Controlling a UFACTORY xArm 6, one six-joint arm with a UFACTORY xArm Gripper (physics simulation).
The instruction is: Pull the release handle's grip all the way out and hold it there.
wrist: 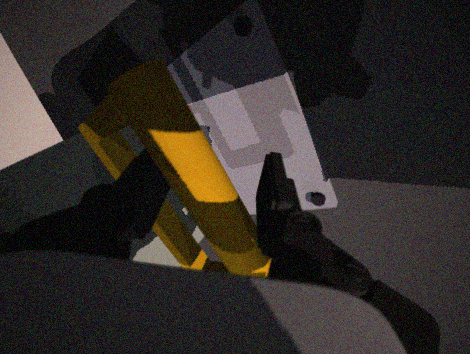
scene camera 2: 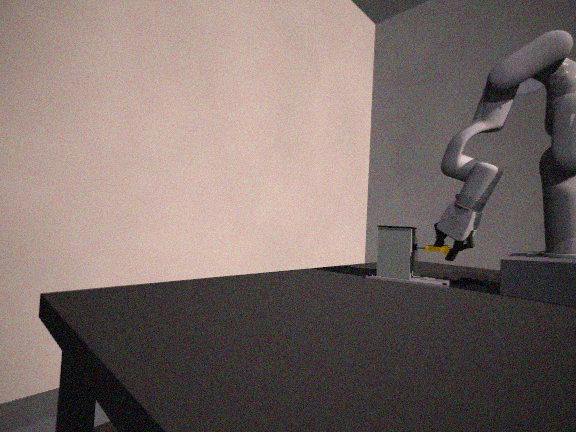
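Observation:
The release handle's yellow grip [scene camera 2: 436, 249] [wrist: 197, 167] sticks out to the right of a pale upright housing [scene camera 2: 395, 253], with a thin dark rod showing between them in the scene view. My gripper [scene camera 2: 446, 248] [wrist: 216, 168] is shut on the grip, one dark finger on each side of its bar. In the wrist view the bar runs diagonally between the fingers, and its lower end is cut off by the gripper's body. The tip of the left finger is partly hidden behind the bar.
The housing stands on a light base plate [scene camera 2: 435, 282] [wrist: 310, 170] with dark round holes near its corners. The dark table [scene camera 2: 280, 350] reaches toward the camera. The arm's grey pedestal block [scene camera 2: 537, 280] is to the right of the housing, and a pale wall [scene camera 2: 200, 150] rises behind the table.

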